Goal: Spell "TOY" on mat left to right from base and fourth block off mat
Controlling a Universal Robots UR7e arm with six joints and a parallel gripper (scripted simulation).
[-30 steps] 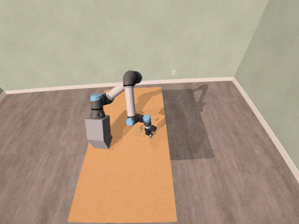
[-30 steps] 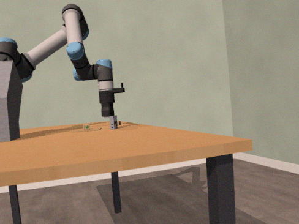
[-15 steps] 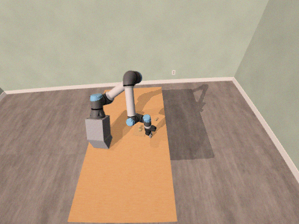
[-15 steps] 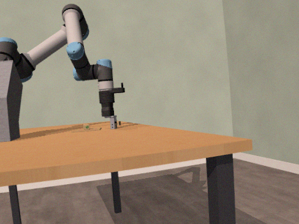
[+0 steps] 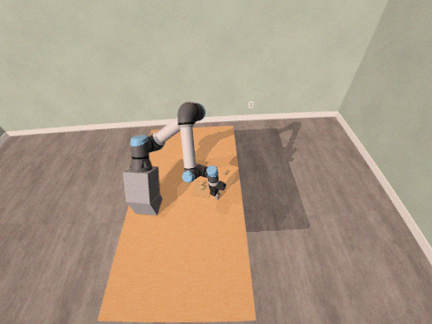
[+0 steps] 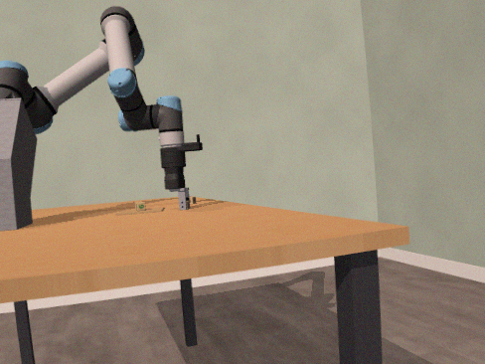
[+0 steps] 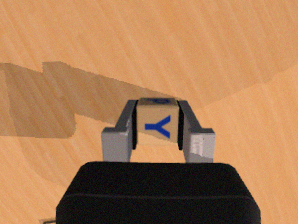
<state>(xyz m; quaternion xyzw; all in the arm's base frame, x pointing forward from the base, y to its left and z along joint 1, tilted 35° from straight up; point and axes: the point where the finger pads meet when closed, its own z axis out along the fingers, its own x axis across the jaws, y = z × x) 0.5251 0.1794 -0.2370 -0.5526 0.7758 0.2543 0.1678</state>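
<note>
Now: the O block 140 mm behind my hand and 60 mm to the left of it. Round my hand: Y block: 10 mm below; then T block: 140 mm behind, 110 mm to the left; then tan mat: 140 mm behind, 60 mm to the left, 20 mm below.
</note>
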